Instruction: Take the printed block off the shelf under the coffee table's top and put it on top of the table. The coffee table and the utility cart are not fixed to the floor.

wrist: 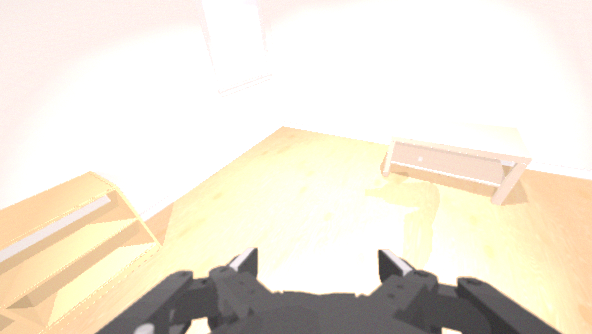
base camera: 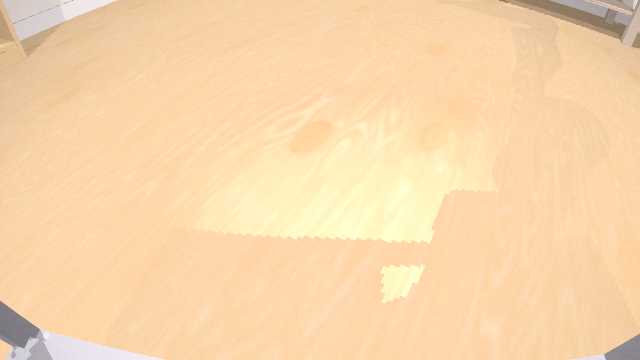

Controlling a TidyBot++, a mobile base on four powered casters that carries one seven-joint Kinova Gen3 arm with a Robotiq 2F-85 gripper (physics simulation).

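Places are measured from the arm's base along level axes (x left, y ahead, z down), in metres.
Where they show: gripper, fingertip midpoint: (wrist: 316, 262).
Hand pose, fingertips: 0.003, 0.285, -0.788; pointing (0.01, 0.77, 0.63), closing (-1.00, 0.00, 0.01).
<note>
After its pixels a point has its place, as x, y, z.
The coffee table (wrist: 515, 176) {-1.462, 1.498, 0.108} (base camera: 631, 31) {-1.455, 1.502, 0.326} stands at the right in the wrist view, far off by the back wall, with a pale top and a lower shelf; in the base camera view part of it shows at the top right corner. A tiny pale speck shows on or near the shelf in the wrist view, too small and washed out to tell whether it is the printed block. My gripper (wrist: 316, 262) {0.003, 0.285, -0.788} is open and empty, well short of the table, which lies ahead and to the right.
A wooden shelf unit (wrist: 131, 212) {1.213, 1.084, 0.015} (base camera: 11, 30) {1.183, 1.075, 0.277} stands at the left, with open compartments. Pale walls meet in a corner behind the wooden floor (wrist: 280, 185) {0.347, 1.787, 0.396} (base camera: 200, 175) {0.191, 0.457, 0.397}. A window-like panel (wrist: 237, 42) {0.783, 2.727, -0.814} is on the wall. The utility cart cannot be made out.
</note>
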